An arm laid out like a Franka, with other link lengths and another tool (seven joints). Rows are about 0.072 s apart.
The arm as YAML. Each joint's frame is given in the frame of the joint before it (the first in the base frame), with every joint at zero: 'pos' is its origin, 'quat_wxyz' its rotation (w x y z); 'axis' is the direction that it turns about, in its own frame. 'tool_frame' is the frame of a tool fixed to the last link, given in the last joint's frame.
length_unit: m
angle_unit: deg
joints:
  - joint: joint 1
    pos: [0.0, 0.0, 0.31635]
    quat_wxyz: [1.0, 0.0, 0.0, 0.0]
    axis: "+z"
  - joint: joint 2
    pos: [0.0, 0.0, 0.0]
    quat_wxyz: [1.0, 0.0, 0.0, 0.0]
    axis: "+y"
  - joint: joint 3
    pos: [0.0, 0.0, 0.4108]
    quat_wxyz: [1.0, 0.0, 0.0, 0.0]
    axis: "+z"
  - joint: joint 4
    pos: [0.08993, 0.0, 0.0]
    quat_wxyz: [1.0, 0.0, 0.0, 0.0]
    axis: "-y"
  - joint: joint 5
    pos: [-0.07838, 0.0, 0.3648]
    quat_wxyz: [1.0, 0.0, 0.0, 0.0]
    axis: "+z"
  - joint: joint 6
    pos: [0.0, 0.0, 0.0]
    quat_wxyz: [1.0, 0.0, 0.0, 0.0]
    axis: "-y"
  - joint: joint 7
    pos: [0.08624, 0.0, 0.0]
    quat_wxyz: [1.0, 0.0, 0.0, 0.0]
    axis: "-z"
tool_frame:
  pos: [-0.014, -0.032, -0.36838]
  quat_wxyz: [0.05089, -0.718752, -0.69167, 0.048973]
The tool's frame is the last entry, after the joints.
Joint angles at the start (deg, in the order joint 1, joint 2, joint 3, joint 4, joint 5, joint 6, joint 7):
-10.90 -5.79 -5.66 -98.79 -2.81 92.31 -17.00
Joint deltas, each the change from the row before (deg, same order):
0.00 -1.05 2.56 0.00 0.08 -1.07 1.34
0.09 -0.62 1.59 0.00 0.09 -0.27 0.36
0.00 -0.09 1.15 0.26 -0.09 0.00 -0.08
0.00 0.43 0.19 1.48 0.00 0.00 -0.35
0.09 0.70 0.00 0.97 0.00 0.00 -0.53
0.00 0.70 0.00 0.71 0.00 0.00 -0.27
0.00 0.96 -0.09 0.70 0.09 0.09 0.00
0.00 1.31 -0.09 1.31 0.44 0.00 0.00
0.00 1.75 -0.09 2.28 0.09 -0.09 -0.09
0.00 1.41 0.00 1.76 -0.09 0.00 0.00
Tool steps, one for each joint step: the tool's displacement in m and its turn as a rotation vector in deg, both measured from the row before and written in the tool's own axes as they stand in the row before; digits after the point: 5 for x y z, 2 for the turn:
0.02351 -0.00326 -0.00820 -0.06 -0.34 -1.12
0.01482 0.00068 -0.00574 -0.39 -0.37 -1.24
0.00849 0.00363 -0.00398 -0.34 -0.49 -1.15
-0.00079 0.00767 -0.00924 -1.02 -0.34 -0.45
-0.00097 0.00656 -0.00251 -0.27 -0.15 -0.59
-0.00128 0.00518 -0.00013 -0.01 -0.04 -0.27
-0.00161 0.00628 0.00216 0.15 0.14 0.06
-0.00033 0.00979 0.00048 -0.10 0.43 0.04
-0.00396 0.01383 -0.00350 -0.44 -0.03 0.03
-0.00352 0.01118 -0.00209 -0.31 -0.18 0.04

